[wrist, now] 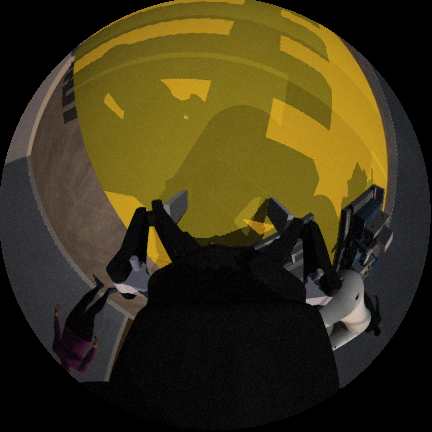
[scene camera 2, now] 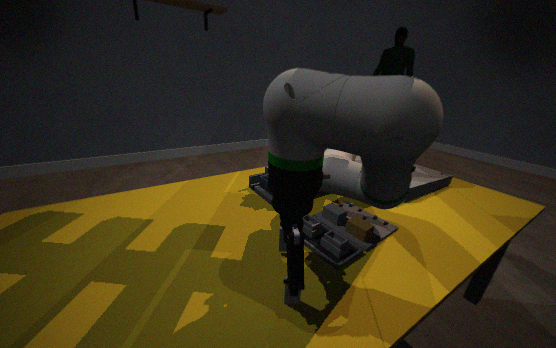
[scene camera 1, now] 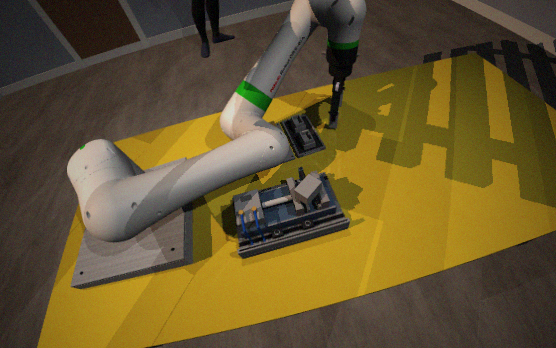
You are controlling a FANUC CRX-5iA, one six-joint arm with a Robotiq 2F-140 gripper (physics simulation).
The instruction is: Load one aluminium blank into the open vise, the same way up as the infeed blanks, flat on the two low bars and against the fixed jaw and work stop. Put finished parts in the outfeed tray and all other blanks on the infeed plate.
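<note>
My gripper (scene camera 1: 332, 125) (scene camera 2: 292, 296) (wrist: 228, 201) is open and empty, low over the table beside the outfeed tray. A grey blank (scene camera 1: 308, 188) (wrist: 385, 238) sits tilted on top of the vise (scene camera 1: 280, 233) (wrist: 358, 204) at its jaw end. The dark outfeed tray (scene camera 1: 314, 151) (scene camera 2: 340, 263) holds two grey hollowed parts, one part (scene camera 1: 299, 122) (scene camera 2: 312, 226) behind the other part (scene camera 1: 305, 139) (scene camera 2: 334, 244). On the infeed plate (scene camera 2: 386, 229) stand a grey blank (scene camera 2: 334, 214) and a brown blank (scene camera 2: 359, 228). The arm hides much of the infeed plate in scene camera 1.
The arm's base plate (scene camera 1: 135, 265) stands left of the vise. The forearm (scene camera 1: 200, 175) passes low between the vise and the trays. The yellow table top (scene camera 1: 415, 240) (scene camera 2: 165, 280) bears broad shadows. A person (scene camera 1: 212, 20) (scene camera 2: 397, 57) (wrist: 77, 340) shows beyond the table.
</note>
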